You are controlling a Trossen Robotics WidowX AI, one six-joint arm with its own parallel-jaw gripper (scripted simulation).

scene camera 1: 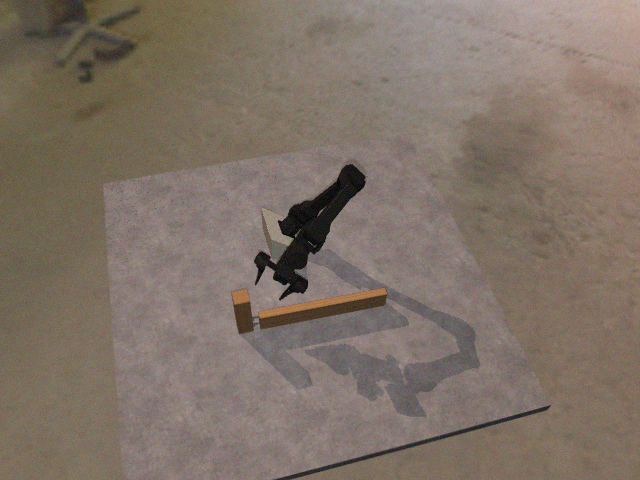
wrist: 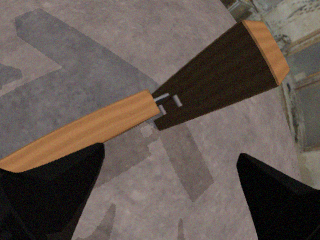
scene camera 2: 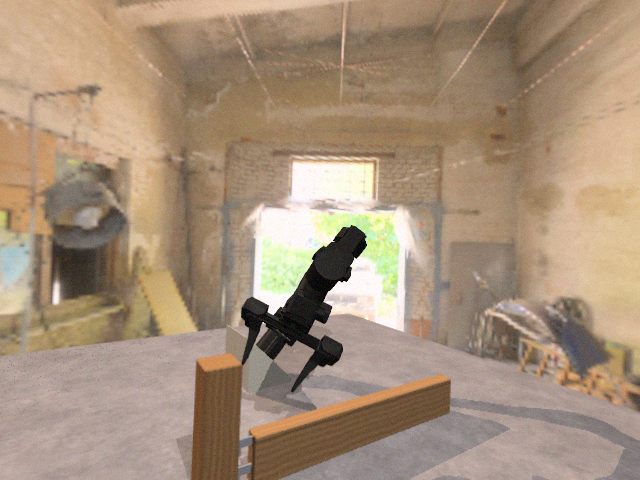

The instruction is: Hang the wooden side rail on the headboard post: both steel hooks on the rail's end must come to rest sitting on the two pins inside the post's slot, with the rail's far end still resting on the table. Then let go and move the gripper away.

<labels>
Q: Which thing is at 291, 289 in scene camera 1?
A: My gripper.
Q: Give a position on a wooden side rail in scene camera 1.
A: At 296, 313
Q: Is my gripper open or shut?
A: Open.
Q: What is my gripper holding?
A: Nothing.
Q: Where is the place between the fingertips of my gripper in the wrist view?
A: At 173, 156
</labels>
